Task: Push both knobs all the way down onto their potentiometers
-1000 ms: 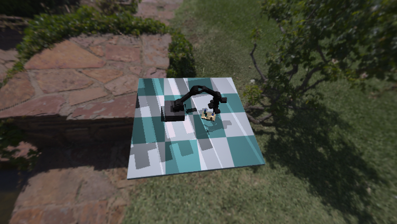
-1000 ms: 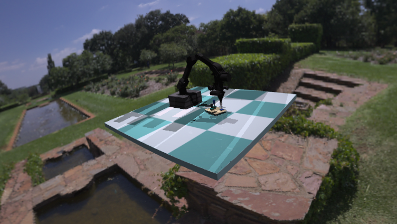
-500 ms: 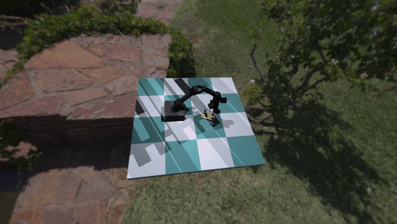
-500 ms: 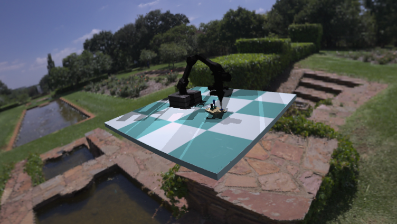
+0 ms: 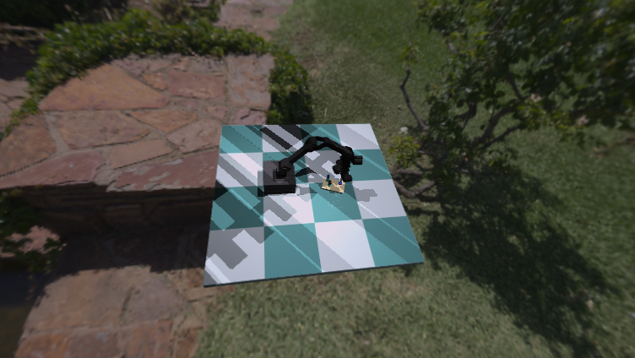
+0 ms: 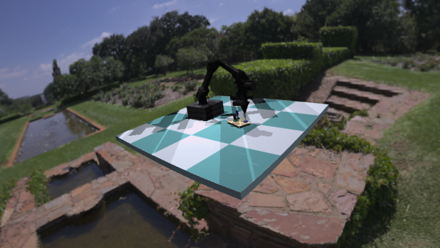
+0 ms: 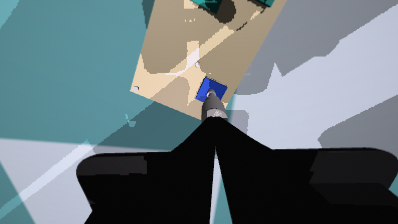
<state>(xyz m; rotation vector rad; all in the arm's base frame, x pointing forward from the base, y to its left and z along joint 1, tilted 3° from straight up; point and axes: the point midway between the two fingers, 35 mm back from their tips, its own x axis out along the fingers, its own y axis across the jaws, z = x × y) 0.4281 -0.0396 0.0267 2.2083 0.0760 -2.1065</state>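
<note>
My gripper tip is now 30 mm above the blue potentiometer.
</note>
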